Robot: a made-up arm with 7 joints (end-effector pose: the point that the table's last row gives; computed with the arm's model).
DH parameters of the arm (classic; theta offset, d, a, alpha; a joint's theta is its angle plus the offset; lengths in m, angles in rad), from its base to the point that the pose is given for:
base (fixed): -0.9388 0 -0.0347 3.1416
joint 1: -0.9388 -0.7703 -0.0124 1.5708
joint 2: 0 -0.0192 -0.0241 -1.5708
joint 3: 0 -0.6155 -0.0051 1.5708
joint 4: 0 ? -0.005 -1.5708
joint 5: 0 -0.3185 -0.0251 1.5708
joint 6: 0 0.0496 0.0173 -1.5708
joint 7: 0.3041 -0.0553 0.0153 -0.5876
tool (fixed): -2.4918 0.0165 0 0
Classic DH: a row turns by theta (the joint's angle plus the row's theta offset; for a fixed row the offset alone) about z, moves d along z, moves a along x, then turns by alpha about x.
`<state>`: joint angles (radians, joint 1 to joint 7).
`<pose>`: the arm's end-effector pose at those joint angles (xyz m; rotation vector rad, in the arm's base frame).
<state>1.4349 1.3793 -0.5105 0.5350 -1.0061 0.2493 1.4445</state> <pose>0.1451 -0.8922 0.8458 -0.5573 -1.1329 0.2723</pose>
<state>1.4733 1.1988 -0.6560 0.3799 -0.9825 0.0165 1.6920</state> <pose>0.0829 -0.8753 1.0728 -1.0662 -0.9217 0.2851</pose>
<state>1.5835 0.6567 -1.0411 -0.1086 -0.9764 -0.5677 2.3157</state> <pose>-0.1646 -0.5019 1.5615 -1.9550 -0.4493 -0.4021</pose>
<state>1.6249 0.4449 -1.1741 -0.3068 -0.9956 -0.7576 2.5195</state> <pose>-0.2441 -0.2922 1.6298 -2.0321 -0.4865 -0.7596</pose>
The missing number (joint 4, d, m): -0.0238
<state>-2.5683 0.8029 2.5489 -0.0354 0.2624 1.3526 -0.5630</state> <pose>-0.5236 0.3977 1.4224 -0.7625 -2.4415 1.0749</pose>
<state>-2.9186 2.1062 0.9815 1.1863 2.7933 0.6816 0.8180</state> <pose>-0.5198 0.4570 0.3029 1.8042 -0.1660 1.7223</pose>
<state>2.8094 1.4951 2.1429 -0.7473 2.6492 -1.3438 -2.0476</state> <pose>-0.8307 -0.4268 0.8094 1.2244 1.0097 -0.1223</pose>
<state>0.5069 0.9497 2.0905 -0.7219 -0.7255 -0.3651 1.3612</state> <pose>0.7383 -0.1231 1.1843 2.0055 -0.9024 -1.6601</pose>
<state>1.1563 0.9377 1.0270 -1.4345 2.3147 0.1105 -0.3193</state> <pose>0.3661 -0.2199 1.3823 2.0886 -1.7018 -0.1724</pose>
